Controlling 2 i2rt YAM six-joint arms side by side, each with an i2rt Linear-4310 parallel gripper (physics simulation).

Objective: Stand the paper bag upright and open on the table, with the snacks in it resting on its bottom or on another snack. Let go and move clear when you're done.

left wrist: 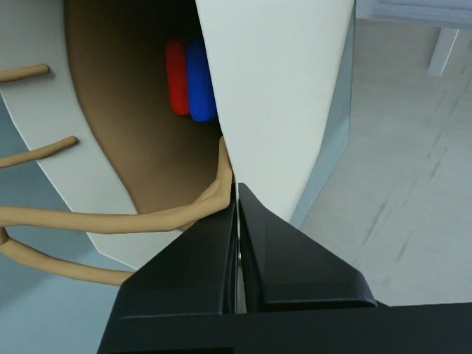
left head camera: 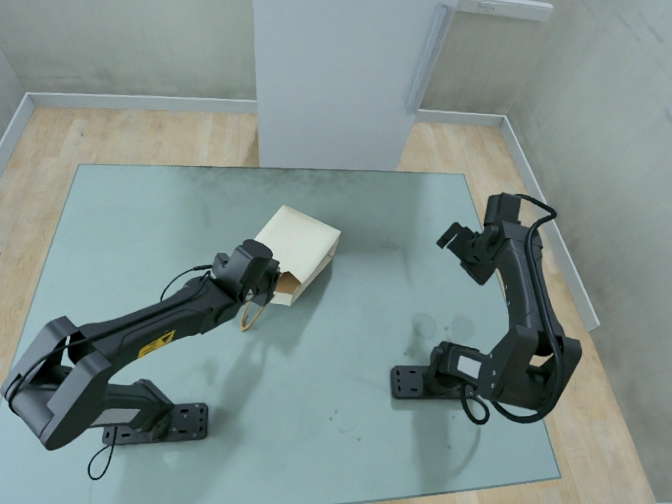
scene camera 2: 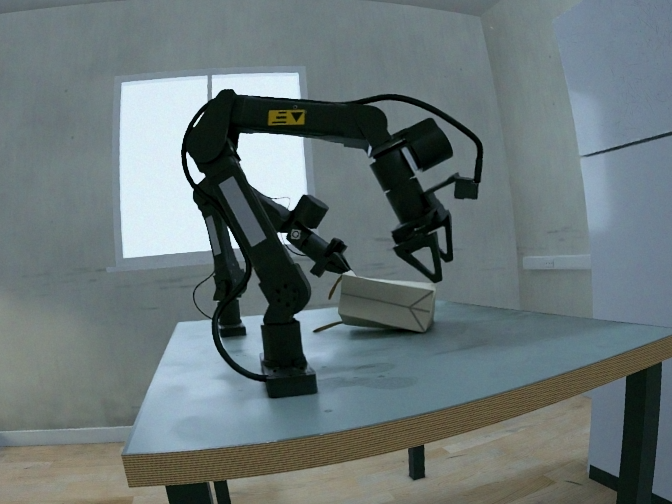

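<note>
The white paper bag (left head camera: 298,238) (scene camera 2: 379,303) (left wrist: 280,90) lies on its side, its open mouth toward my left gripper and slightly raised. A red snack (left wrist: 177,80) and a blue snack (left wrist: 201,85) show side by side inside it in the left wrist view. Tan handles (left head camera: 246,323) (left wrist: 100,223) hang from the mouth. My left gripper (scene camera 2: 349,270) (left wrist: 236,194) is shut on the rim of the bag's upper wall, with a handle against the fingers; its tips are hidden in the head view. My right gripper (left head camera: 460,263) (scene camera 2: 442,270) is open and empty, well to the right of the bag in the head view.
The blue-green table (left head camera: 347,412) (scene camera 2: 227,417) carries both arm bases (left head camera: 187,422) (left head camera: 404,382) near its front. A tall pale cabinet (left head camera: 336,81) (scene camera 2: 629,227) stands behind the table's far edge. My right arm stands over the table's right edge in the head view.
</note>
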